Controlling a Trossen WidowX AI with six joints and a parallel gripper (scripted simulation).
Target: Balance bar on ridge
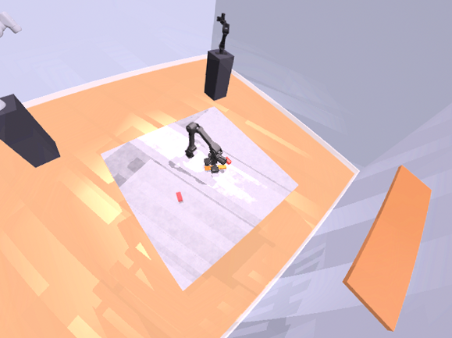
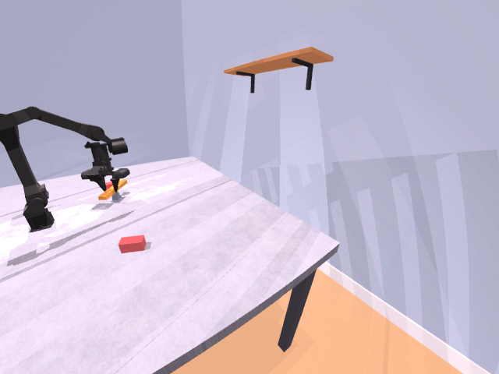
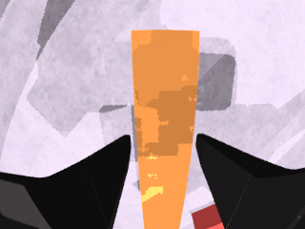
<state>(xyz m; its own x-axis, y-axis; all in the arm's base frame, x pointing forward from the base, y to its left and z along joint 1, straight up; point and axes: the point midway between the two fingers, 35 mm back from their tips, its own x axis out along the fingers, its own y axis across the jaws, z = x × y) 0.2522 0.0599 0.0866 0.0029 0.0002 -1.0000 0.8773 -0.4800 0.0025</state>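
Right now the orange bar is 1 cm ahead of my gripper tip and 2 cm to the left of it.
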